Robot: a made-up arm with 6 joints. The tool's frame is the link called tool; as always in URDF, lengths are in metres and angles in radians. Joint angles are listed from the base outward.
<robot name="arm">
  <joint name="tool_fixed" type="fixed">
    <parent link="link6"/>
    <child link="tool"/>
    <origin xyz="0 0 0"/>
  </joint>
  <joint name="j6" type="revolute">
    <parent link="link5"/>
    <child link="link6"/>
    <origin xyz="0.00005 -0.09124 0" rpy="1.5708 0 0"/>
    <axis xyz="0 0 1"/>
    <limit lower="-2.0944" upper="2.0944"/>
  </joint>
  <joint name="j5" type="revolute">
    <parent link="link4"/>
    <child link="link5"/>
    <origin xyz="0 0 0" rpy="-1.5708 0 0"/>
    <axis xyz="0 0 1"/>
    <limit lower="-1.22" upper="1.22"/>
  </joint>
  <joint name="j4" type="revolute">
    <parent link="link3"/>
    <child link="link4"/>
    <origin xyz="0.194 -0.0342 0" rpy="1.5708 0 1.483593"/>
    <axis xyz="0 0 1"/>
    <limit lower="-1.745" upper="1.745"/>
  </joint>
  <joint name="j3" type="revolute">
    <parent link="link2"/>
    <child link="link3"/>
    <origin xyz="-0.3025 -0.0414 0"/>
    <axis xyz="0 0 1"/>
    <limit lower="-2.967" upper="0"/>
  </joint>
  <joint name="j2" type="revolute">
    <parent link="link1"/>
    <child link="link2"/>
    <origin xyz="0 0 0" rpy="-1.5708 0 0"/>
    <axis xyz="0 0 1"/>
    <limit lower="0" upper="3.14"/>
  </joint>
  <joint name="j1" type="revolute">
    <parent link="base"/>
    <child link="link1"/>
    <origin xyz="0 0 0.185"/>
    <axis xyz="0 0 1"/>
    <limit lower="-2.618" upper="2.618"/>
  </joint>
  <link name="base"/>
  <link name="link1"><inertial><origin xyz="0.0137 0.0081 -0.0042"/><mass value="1.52"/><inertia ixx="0.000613" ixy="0" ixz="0" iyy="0.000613" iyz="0" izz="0.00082"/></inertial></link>
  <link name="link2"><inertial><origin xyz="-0.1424 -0.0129 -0.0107"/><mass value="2.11"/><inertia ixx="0.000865" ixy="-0.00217" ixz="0" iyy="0.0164" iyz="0" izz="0.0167"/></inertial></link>
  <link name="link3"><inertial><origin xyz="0.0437 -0.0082 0.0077"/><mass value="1.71"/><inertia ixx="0.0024" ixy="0.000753" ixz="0" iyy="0.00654" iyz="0" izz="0.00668"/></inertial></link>
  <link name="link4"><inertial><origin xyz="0.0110 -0.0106 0.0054"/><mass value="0.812"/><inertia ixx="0.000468" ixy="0" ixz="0" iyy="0.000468" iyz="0" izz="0.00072"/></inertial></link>
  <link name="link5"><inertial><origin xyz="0.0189 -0.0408 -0.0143"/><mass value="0.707"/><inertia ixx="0.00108" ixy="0" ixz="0" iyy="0.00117" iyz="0" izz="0.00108"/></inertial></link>
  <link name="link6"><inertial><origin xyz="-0.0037 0.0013 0.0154"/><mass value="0.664"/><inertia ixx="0.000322" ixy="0" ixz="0" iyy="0.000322" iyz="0" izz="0.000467"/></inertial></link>
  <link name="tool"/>
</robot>
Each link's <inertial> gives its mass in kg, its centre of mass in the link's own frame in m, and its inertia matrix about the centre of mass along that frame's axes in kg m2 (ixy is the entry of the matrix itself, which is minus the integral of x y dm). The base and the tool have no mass. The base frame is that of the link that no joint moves.
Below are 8 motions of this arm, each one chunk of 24 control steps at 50 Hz.
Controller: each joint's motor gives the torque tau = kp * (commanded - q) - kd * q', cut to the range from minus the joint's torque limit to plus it. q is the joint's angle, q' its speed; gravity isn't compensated. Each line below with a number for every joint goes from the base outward.
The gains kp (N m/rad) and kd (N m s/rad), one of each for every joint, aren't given. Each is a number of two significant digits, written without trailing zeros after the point. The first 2 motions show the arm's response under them.
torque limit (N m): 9.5 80 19 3.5 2.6 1.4
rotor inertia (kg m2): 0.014 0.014 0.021 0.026 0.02 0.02
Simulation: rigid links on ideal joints. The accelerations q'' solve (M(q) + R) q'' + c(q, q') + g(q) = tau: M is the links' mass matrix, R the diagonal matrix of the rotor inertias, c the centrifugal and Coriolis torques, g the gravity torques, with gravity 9.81 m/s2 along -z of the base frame. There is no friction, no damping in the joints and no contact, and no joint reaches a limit. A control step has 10 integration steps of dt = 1/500 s. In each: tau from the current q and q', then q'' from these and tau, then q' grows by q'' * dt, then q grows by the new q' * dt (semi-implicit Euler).
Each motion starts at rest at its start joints. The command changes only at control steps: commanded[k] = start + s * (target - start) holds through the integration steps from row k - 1 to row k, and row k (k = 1, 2, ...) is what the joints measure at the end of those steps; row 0 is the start. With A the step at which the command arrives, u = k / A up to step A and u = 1 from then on. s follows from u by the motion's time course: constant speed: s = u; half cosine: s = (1 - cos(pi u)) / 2; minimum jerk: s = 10 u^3 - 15 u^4 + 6 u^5; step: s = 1 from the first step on.
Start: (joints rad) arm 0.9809 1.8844 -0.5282 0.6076 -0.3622 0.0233
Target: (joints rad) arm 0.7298 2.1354 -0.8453 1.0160 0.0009 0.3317
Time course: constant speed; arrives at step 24
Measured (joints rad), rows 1 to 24:
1: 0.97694 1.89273 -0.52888 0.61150 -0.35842 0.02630
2: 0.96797 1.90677 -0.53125 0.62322 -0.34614 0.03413
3: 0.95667 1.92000 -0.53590 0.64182 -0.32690 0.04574
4: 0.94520 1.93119 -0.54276 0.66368 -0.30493 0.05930
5: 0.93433 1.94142 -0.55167 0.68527 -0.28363 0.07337
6: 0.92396 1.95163 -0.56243 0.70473 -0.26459 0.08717
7: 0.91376 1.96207 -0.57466 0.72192 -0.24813 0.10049
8: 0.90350 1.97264 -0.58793 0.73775 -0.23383 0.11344
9: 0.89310 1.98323 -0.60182 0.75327 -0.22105 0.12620
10: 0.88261 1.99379 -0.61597 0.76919 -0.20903 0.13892
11: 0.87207 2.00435 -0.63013 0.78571 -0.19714 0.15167
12: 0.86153 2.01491 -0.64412 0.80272 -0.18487 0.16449
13: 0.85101 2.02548 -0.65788 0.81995 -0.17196 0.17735
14: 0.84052 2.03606 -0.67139 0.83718 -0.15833 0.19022
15: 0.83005 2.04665 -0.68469 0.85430 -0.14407 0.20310
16: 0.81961 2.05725 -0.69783 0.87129 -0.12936 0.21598
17: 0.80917 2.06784 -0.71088 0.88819 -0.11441 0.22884
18: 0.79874 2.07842 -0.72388 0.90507 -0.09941 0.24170
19: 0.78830 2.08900 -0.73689 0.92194 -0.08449 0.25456
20: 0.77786 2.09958 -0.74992 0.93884 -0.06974 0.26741
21: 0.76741 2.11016 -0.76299 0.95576 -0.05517 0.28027
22: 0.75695 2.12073 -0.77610 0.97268 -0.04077 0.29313
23: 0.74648 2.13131 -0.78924 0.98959 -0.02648 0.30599
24: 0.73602 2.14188 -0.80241 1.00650 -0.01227 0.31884
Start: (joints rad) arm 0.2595 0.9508 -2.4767 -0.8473 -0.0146 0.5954
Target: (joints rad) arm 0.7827 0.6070 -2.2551 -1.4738 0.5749 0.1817
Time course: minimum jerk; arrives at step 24
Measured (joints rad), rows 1 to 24:
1: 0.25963 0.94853 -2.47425 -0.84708 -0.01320 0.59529
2: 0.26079 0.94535 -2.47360 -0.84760 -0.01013 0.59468
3: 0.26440 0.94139 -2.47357 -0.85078 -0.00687 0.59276
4: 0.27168 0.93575 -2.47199 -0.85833 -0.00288 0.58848
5: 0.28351 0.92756 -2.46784 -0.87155 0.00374 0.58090
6: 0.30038 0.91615 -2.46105 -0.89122 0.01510 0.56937
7: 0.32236 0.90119 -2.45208 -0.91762 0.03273 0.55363
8: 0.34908 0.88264 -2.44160 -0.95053 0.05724 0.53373
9: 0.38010 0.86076 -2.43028 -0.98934 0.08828 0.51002
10: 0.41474 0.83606 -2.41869 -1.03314 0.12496 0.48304
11: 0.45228 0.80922 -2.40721 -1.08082 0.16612 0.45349
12: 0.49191 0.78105 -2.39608 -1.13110 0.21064 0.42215
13: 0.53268 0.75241 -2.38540 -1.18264 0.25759 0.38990
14: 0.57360 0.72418 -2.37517 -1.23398 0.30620 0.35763
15: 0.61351 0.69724 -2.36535 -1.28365 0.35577 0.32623
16: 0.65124 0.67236 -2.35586 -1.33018 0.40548 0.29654
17: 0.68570 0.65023 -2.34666 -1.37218 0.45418 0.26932
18: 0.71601 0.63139 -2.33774 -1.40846 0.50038 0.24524
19: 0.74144 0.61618 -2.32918 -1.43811 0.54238 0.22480
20: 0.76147 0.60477 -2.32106 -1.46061 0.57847 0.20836
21: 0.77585 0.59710 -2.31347 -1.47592 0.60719 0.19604
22: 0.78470 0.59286 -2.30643 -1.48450 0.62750 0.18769
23: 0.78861 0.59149 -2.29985 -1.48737 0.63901 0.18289
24: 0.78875 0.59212 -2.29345 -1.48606 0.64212 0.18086
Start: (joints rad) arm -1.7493 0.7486 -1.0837 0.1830 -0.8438 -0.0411
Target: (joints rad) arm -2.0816 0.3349 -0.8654 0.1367 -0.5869 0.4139
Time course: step
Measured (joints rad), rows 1 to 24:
1: -1.76911 0.69890 -1.02825 0.16995 -0.80437 -0.02553
2: -1.81590 0.56667 -0.93489 0.15286 -0.68328 0.01756
3: -1.87465 0.38893 -0.87216 0.14528 -0.53023 0.08788
4: -1.94220 0.26884 -0.86381 0.14363 -0.42907 0.18637
5: -2.01890 0.21724 -0.87310 0.14212 -0.40460 0.30159
6: -2.08587 0.23113 -0.88465 0.13837 -0.45691 0.39460
7: -2.13906 0.28873 -0.89305 0.13344 -0.54362 0.45971
8: -2.17707 0.33102 -0.88465 0.12969 -0.60334 0.49677
9: -2.19618 0.34229 -0.86431 0.12951 -0.61767 0.50578
10: -2.19474 0.33640 -0.84446 0.13280 -0.60244 0.48696
11: -2.17290 0.32861 -0.83137 0.13710 -0.57908 0.45257
12: -2.13164 0.32507 -0.82473 0.14006 -0.55998 0.42494
13: -2.09094 0.32523 -0.82176 0.14270 -0.54897 0.41089
14: -2.06960 0.32676 -0.82021 0.14536 -0.54494 0.40747
15: -2.06750 0.32787 -0.81929 0.14687 -0.54518 0.40918
16: -2.07465 0.32801 -0.81907 0.14633 -0.54750 0.41187
17: -2.08082 0.32758 -0.81968 0.14409 -0.55085 0.41368
18: -2.08324 0.32713 -0.82092 0.14156 -0.55473 0.41439
19: -2.08312 0.32691 -0.82240 0.13991 -0.55860 0.41444
20: -2.08225 0.32686 -0.82376 0.13948 -0.56195 0.41426
21: -2.08162 0.32688 -0.82479 0.13993 -0.56438 0.41409
22: -2.08141 0.32690 -0.82545 0.14070 -0.56576 0.41400
23: -2.08145 0.32692 -0.82576 0.14133 -0.56618 0.41398
24: -2.08155 0.32694 -0.82580 0.14162 -0.56587 0.41399

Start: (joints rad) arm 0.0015 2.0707 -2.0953 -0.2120 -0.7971 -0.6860
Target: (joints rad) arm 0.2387 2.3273 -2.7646 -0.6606 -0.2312 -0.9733
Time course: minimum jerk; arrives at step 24
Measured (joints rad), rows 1 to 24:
1: 0.00152 2.07297 -2.09214 -0.21190 -0.79871 -0.68602
2: 0.00178 2.07778 -2.08482 -0.21200 -0.79820 -0.68642
3: 0.00270 2.08383 -2.07683 -0.21332 -0.79099 -0.68782
4: 0.00482 2.09081 -2.07201 -0.21720 -0.77600 -0.69092
5: 0.00875 2.09897 -2.07327 -0.22502 -0.75448 -0.69630
6: 0.01503 2.10874 -2.08229 -0.23783 -0.72845 -0.70438
7: 0.02402 2.12045 -2.09963 -0.25614 -0.69959 -0.71533
8: 0.03586 2.13427 -2.12501 -0.27991 -0.66878 -0.72913
9: 0.05041 2.15013 -2.15762 -0.30856 -0.63617 -0.74558
10: 0.06730 2.16777 -2.19631 -0.34115 -0.60149 -0.76432
11: 0.08599 2.18679 -2.23974 -0.37652 -0.56447 -0.78488
12: 0.10585 2.20670 -2.28653 -0.41343 -0.52513 -0.80672
13: 0.12620 2.22693 -2.33525 -0.45067 -0.48391 -0.82923
14: 0.14637 2.24690 -2.38456 -0.48712 -0.44166 -0.85178
15: 0.16574 2.26603 -2.43318 -0.52173 -0.39954 -0.87375
16: 0.18374 2.28375 -2.47992 -0.55362 -0.35889 -0.89453
17: 0.19989 2.29957 -2.52374 -0.58203 -0.32104 -0.91356
18: 0.21380 2.31311 -2.56374 -0.60637 -0.28722 -0.93038
19: 0.22518 2.32408 -2.59920 -0.62625 -0.25839 -0.94462
20: 0.23385 2.33234 -2.62959 -0.64148 -0.23521 -0.95604
21: 0.23980 2.33794 -2.65464 -0.65211 -0.21795 -0.96455
22: 0.24315 2.34111 -2.67440 -0.65847 -0.20649 -0.97027
23: 0.24422 2.34229 -2.68928 -0.66119 -0.20022 -0.97350
24: 0.24350 2.34214 -2.70017 -0.66126 -0.19809 -0.97478

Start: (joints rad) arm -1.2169 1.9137 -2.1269 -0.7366 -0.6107 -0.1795
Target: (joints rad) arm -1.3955 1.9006 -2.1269 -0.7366 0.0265 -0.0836
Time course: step
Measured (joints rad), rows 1 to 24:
1: -1.22134 1.91013 -2.11829 -0.73896 -0.59277 -0.16448
2: -1.23363 1.90742 -2.11068 -0.74350 -0.54133 -0.13009
3: -1.25335 1.90696 -2.10631 -0.74666 -0.45628 -0.09983
4: -1.28001 1.90783 -2.10316 -0.74679 -0.33679 -0.08290
5: -1.31404 1.90952 -2.09919 -0.74402 -0.19261 -0.07741
6: -1.35696 1.91215 -2.09167 -0.73936 -0.06046 -0.07824
7: -1.39764 1.91498 -2.08181 -0.73392 0.05045 -0.08097
8: -1.42976 1.91686 -2.07200 -0.72955 0.14570 -0.08329
9: -1.45336 1.91747 -2.06415 -0.72703 0.22689 -0.08456
10: -1.46851 1.91700 -2.05937 -0.72625 0.29439 -0.08496
11: -1.47522 1.91582 -2.05779 -0.72678 0.34768 -0.08487
12: -1.47350 1.91438 -2.05878 -0.72812 0.38576 -0.08461
13: -1.46333 1.91307 -2.06136 -0.72978 0.40750 -0.08436
14: -1.44472 1.91214 -2.06449 -0.73136 0.41183 -0.08418
15: -1.41957 1.91175 -2.06717 -0.73187 0.39628 -0.08413
16: -1.39780 1.91194 -2.06820 -0.72876 0.35156 -0.08434
17: -1.38592 1.91267 -2.06736 -0.72350 0.27237 -0.08465
18: -1.38308 1.91370 -2.06678 -0.71977 0.17498 -0.08480
19: -1.38495 1.91403 -2.06810 -0.71978 0.09032 -0.08470
20: -1.38820 1.91314 -2.07122 -0.72301 0.03387 -0.08446
21: -1.39110 1.91149 -2.07557 -0.72746 0.00694 -0.08424
22: -1.39316 1.90991 -2.08011 -0.73125 0.00275 -0.08411
23: -1.39451 1.90897 -2.08369 -0.73339 0.01213 -0.08406
24: -1.39539 1.90885 -2.08551 -0.73382 0.02713 -0.08408

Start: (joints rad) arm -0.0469 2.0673 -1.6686 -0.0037 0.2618 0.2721
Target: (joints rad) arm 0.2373 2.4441 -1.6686 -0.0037 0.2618 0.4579
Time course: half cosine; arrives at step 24
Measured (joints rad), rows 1 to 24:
1: -0.04671 2.07066 -1.66575 -0.00359 0.26177 0.27230
2: -0.04567 2.07811 -1.65860 -0.00327 0.26377 0.27323
3: -0.04292 2.08796 -1.64944 -0.00292 0.26927 0.27538
4: -0.03773 2.09962 -1.64055 -0.00273 0.27762 0.27906
5: -0.02972 2.11311 -1.63345 -0.00275 0.28680 0.28429
6: -0.01889 2.12864 -1.62871 -0.00287 0.29457 0.29098
7: -0.00554 2.14631 -1.62619 -0.00293 0.29936 0.29898
8: 0.00984 2.16608 -1.62539 -0.00280 0.30069 0.30810
9: 0.02675 2.18771 -1.62568 -0.00248 0.29901 0.31819
10: 0.04475 2.21086 -1.62650 -0.00204 0.29536 0.32907
11: 0.06346 2.23512 -1.62741 -0.00157 0.29095 0.34057
12: 0.08258 2.26006 -1.62811 -0.00112 0.28682 0.35249
13: 0.10184 2.28523 -1.62843 -0.00073 0.28367 0.36463
14: 0.12099 2.31019 -1.62829 -0.00036 0.28183 0.37678
15: 0.13976 2.33450 -1.62770 0.00004 0.28127 0.38873
16: 0.15787 2.35772 -1.62671 0.00048 0.28178 0.40028
17: 0.17501 2.37944 -1.62542 0.00099 0.28304 0.41121
18: 0.19086 2.39928 -1.62393 0.00154 0.28471 0.42135
19: 0.20512 2.41689 -1.62237 0.00208 0.28651 0.43053
20: 0.21750 2.43197 -1.62084 0.00259 0.28823 0.43859
21: 0.22774 2.44425 -1.61943 0.00303 0.28971 0.44539
22: 0.23565 2.45354 -1.61820 0.00337 0.29090 0.45081
23: 0.24109 2.45968 -1.61719 0.00360 0.29177 0.45477
24: 0.24396 2.46258 -1.61642 0.00373 0.29234 0.45720

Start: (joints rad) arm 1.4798 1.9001 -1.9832 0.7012 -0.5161 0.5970
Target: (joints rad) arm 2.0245 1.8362 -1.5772 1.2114 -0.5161 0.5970
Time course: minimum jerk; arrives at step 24
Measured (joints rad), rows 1 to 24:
1: 1.47986 1.90170 -1.97898 0.70156 -0.51697 0.59703
2: 1.48037 1.90509 -1.96939 0.70372 -0.51630 0.59711
3: 1.48251 1.90834 -1.95616 0.70893 -0.51234 0.59726
4: 1.48796 1.91018 -1.94088 0.71798 -0.50598 0.59744
5: 1.49834 1.91015 -1.92482 0.73126 -0.49937 0.59761
6: 1.51461 1.90834 -1.90861 0.74884 -0.49450 0.59774
7: 1.53708 1.90510 -1.89220 0.77072 -0.49243 0.59781
8: 1.56556 1.90084 -1.87505 0.79689 -0.49327 0.59781
9: 1.59953 1.89598 -1.85641 0.82721 -0.49623 0.59776
10: 1.63808 1.89086 -1.83560 0.86138 -0.49999 0.59769
11: 1.68005 1.88571 -1.81219 0.89877 -0.50307 0.59763
12: 1.72412 1.88071 -1.78609 0.93848 -0.50430 0.59761
13: 1.76892 1.87594 -1.75761 0.97939 -0.50300 0.59762
14: 1.81307 1.87145 -1.72737 1.02027 -0.49911 0.59766
15: 1.85535 1.86727 -1.69627 1.05983 -0.49311 0.59773
16: 1.89469 1.86340 -1.66536 1.09688 -0.48586 0.59782
17: 1.93014 1.85986 -1.63574 1.13032 -0.47830 0.59791
18: 1.96085 1.85671 -1.60842 1.15927 -0.47125 0.59799
19: 1.98613 1.85399 -1.58426 1.18308 -0.46539 0.59805
20: 2.00559 1.85177 -1.56389 1.20140 -0.46125 0.59810
21: 2.01919 1.85011 -1.54765 1.21419 -0.45918 0.59812
22: 2.02726 1.84900 -1.53560 1.22177 -0.45935 0.59812
23: 2.03056 1.84836 -1.52749 1.22489 -0.46177 0.59811
24: 2.03034 1.84805 -1.52274 1.22468 -0.46644 0.59807

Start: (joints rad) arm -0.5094 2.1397 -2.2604 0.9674 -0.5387 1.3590
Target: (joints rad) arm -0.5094 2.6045 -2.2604 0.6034 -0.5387 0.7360
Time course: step
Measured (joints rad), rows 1 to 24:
1: -0.50895 2.18245 -2.31371 0.93625 -0.55546 1.34376
2: -0.50873 2.28779 -2.42037 0.84138 -0.59491 1.30072
3: -0.51003 2.45413 -2.58542 0.69494 -0.63898 1.22954
4: -0.51185 2.58310 -2.62468 0.56295 -0.67145 1.12998
5: -0.51330 2.62987 -2.47467 0.47326 -0.66907 1.00223
6: -0.51392 2.65308 -2.31913 0.44178 -0.59717 0.86143
7: -0.51308 2.65755 -2.17115 0.46904 -0.49283 0.74483
8: -0.51201 2.65334 -2.04547 0.54188 -0.37338 0.65555
9: -0.51182 2.64793 -1.95116 0.61283 -0.24622 0.59472
10: -0.51201 2.64395 -1.89069 0.65105 -0.11680 0.56319
11: -0.51161 2.64157 -1.86506 0.65350 0.01209 0.56111
12: -0.51029 2.64041 -1.87517 0.63399 0.13951 0.58820
13: -0.50847 2.64032 -1.92165 0.60954 0.26496 0.64246
14: -0.50675 2.63915 -1.99645 0.59210 0.38260 0.69863
15: -0.50525 2.63130 -2.06796 0.58678 0.47165 0.73351
16: -0.50415 2.62094 -2.12721 0.59123 0.52220 0.74697
17: -0.50336 2.61302 -2.17331 0.59993 0.53088 0.74742
18: -0.50272 2.60945 -2.20529 0.60779 0.49679 0.74302
19: -0.50212 2.60995 -2.22320 0.61179 0.42104 0.73863
20: -0.50161 2.61330 -2.22887 0.61151 0.30656 0.73606
21: -0.50136 2.61801 -2.22547 0.60859 0.15765 0.73525
22: -0.50157 2.62279 -2.21676 0.60554 -0.02048 0.73549
23: -0.50258 2.62660 -2.20705 0.60447 -0.21688 0.73607
24: -0.50560 2.62778 -2.20177 0.60617 -0.38879 0.73651

